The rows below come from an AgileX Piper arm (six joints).
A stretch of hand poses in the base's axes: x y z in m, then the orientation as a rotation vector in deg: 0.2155 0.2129 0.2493 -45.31 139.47 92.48; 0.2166 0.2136 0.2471 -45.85 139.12 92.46; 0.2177 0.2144 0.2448 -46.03 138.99 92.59; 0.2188 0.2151 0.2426 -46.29 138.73 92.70; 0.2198 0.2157 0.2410 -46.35 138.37 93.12; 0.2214 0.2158 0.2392 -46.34 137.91 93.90; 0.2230 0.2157 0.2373 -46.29 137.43 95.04; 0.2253 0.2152 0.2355 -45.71 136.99 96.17; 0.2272 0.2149 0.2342 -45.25 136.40 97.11; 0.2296 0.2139 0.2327 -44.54 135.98 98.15; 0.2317 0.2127 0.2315 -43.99 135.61 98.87; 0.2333 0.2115 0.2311 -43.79 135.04 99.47; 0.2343 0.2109 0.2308 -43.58 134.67 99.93; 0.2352 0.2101 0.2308 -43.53 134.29 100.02; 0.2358 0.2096 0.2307 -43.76 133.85 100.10; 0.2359 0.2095 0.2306 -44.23 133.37 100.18; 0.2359 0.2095 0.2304 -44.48 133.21 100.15; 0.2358 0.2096 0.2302 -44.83 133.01 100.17; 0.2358 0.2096 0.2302 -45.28 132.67 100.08; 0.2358 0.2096 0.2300 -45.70 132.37 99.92
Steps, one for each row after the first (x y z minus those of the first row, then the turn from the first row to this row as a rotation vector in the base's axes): 0.0011 0.0007 -0.0022 0.13 -0.32 0.27; 0.0022 0.0015 -0.0045 0.23 -0.36 0.40; 0.0033 0.0022 -0.0067 0.39 -0.50 0.54; 0.0043 0.0028 -0.0083 0.75 -0.50 0.63; 0.0059 0.0029 -0.0101 1.32 -0.34 0.76; 0.0075 0.0028 -0.0120 2.03 0.03 0.98; 0.0098 0.0023 -0.0138 2.78 0.50 0.85; 0.0117 0.0020 -0.0151 3.52 0.76 0.71; 0.0141 0.0010 -0.0166 4.22 1.23 0.48; 0.0162 -0.0002 -0.0178 4.76 1.51 0.27; 0.0178 -0.0014 -0.0182 5.33 1.55 0.21; 0.0188 -0.0020 -0.0185 5.73 1.63 0.14; 0.0197 -0.0028 -0.0185 5.99 1.45 0.05; 0.0203 -0.0033 -0.0186 6.24 1.19 0.13; 0.0204 -0.0034 -0.0187 6.50 0.86 0.36; 0.0204 -0.0034 -0.0189 6.55 0.70 0.48; 0.0203 -0.0033 -0.0191 6.63 0.53 0.68; 0.0203 -0.0033 -0.0191 6.74 0.19 0.88; 0.0203 -0.0033 -0.0193 6.81 -0.16 1.04
